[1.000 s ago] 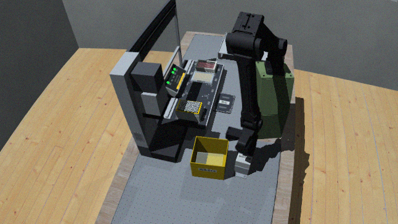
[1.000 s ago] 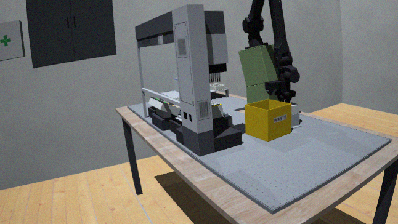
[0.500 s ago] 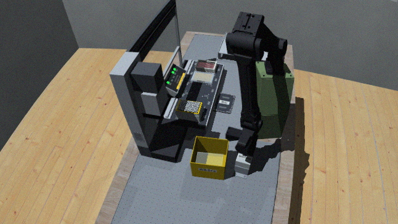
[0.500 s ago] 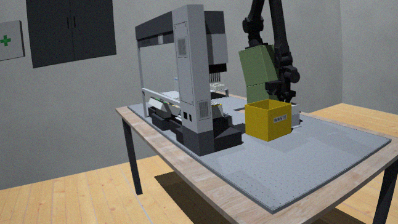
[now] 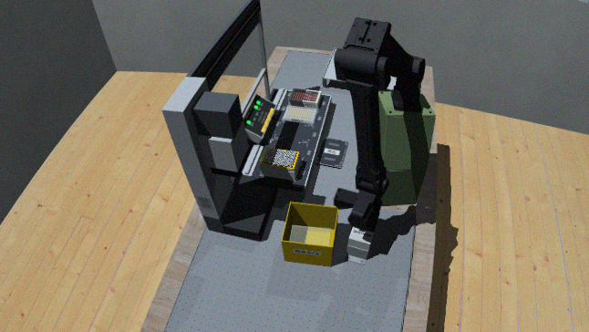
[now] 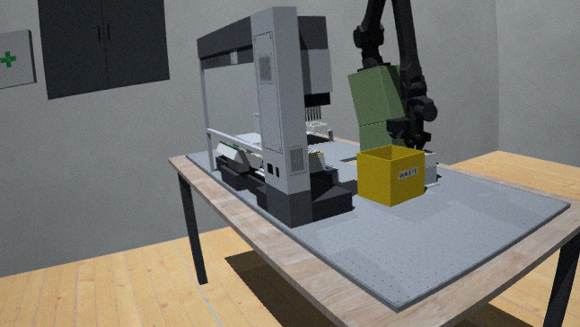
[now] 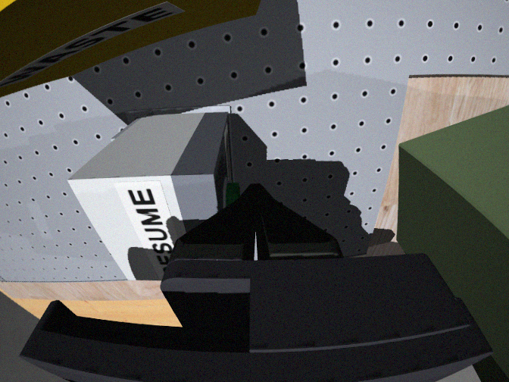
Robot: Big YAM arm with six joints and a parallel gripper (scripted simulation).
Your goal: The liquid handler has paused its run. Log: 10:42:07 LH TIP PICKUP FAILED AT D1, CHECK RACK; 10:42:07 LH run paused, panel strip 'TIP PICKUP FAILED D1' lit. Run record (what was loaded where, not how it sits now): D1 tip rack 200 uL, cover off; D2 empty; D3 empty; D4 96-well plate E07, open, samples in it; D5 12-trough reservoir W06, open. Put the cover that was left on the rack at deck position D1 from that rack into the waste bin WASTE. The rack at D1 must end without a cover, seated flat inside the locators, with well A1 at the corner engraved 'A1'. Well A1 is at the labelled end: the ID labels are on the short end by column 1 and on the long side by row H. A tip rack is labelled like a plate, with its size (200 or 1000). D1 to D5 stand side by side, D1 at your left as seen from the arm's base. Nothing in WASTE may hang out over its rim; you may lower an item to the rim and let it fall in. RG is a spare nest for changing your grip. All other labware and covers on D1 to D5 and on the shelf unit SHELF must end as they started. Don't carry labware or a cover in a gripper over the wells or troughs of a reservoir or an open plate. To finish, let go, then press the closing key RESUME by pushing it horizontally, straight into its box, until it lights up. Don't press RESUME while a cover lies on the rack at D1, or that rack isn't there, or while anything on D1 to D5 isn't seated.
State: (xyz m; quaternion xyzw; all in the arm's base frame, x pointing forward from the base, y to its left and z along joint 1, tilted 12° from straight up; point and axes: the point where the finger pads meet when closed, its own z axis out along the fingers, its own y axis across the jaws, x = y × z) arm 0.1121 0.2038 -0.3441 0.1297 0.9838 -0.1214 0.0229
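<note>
Right now the grey resume box is 10 mm ahead of my hand, 30 mm to the left of it and 10 mm below it. Round my hand: clear cover: 180 mm ahead, 30 mm to the left, 50 mm below; yellow tip rack: 320 mm ahead, 230 mm to the right, 20 mm above; yellow waste bin: 170 mm ahead, 40 mm to the left, 30 mm below.
</note>
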